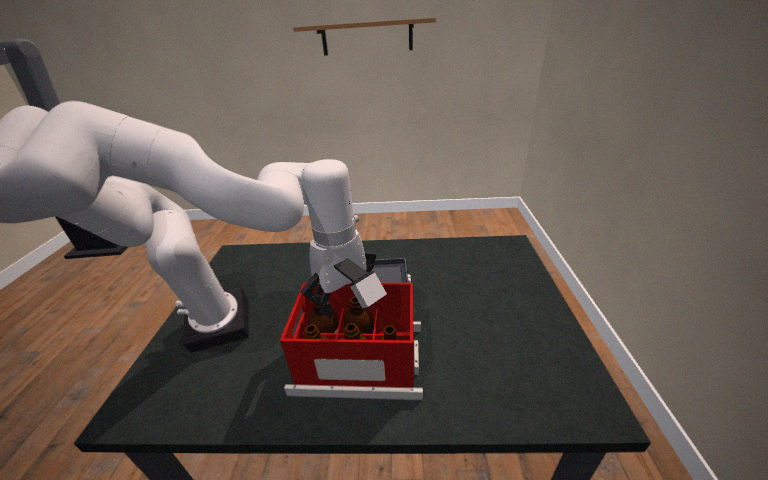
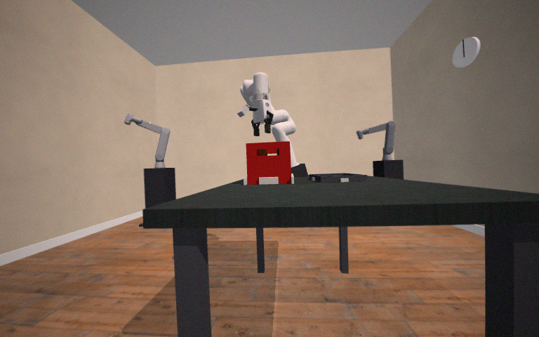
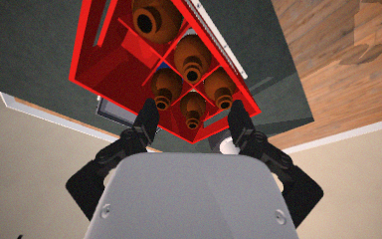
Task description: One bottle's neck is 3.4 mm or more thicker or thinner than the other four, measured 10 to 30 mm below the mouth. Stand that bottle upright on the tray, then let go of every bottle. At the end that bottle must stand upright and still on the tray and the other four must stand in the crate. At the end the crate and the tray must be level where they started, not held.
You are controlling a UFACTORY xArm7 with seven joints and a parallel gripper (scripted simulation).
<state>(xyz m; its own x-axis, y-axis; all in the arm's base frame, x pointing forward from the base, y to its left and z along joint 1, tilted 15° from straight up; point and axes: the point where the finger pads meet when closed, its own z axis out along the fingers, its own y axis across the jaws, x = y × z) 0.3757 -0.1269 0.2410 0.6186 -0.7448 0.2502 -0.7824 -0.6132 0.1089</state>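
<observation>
Right now my hand is 16 cm above the crate, 4 cm to the right of it and 1 cm short of it. The rest, counted from my hand: tray 34 cm to the left, 23 cm below, 4 cm ahead.
</observation>
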